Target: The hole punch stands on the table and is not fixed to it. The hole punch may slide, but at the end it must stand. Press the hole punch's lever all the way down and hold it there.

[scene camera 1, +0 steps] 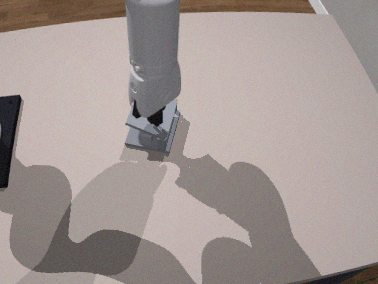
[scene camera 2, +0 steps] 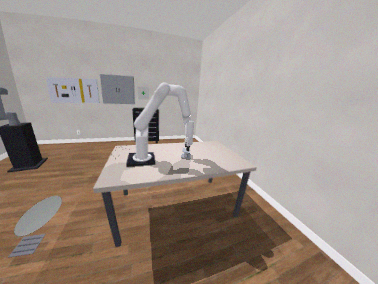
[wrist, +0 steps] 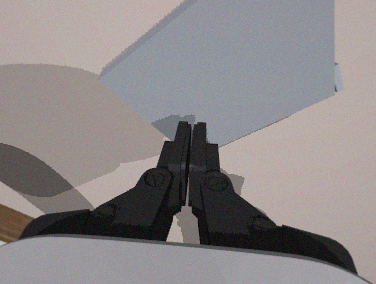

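Note:
The blue-grey hole punch (scene camera 1: 172, 142) (scene camera 2: 186, 156) stands upright on the table, its flat base down. Its wide, plate-like lever (scene camera 1: 138, 123) (wrist: 240, 65) is tilted, with a gap between lever and base at the side nearest scene camera 1. My gripper (scene camera 1: 156, 121) (scene camera 2: 187, 150) (wrist: 192, 141) is shut and empty and points down at the lever. In the wrist view the fingertips overlap the lever near its lower corner, and their shadow lies close beside them on the plate. Whether the tips touch the lever is hard to tell; the arm hides part of its far side.
The arm's black base plate (scene camera 1: 11, 142) (scene camera 2: 131, 162) is on the table (scene camera 1: 280, 100) (scene camera 2: 220, 155), to the left of the hole punch in both scene views. Shadows of the arm fall across the table. A wall stands beyond the table's right side.

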